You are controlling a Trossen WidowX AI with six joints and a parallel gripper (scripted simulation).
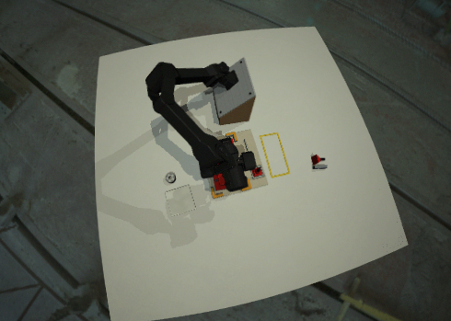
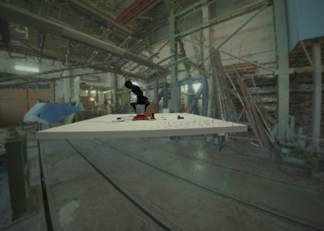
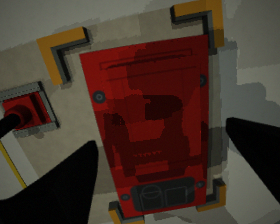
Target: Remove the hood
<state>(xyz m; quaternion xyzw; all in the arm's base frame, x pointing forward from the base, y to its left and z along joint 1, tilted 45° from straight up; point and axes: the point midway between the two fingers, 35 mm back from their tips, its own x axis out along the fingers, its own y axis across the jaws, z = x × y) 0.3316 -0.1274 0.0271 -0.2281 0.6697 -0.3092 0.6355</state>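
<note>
My gripper tip is 3 cm above the red hood.
</note>
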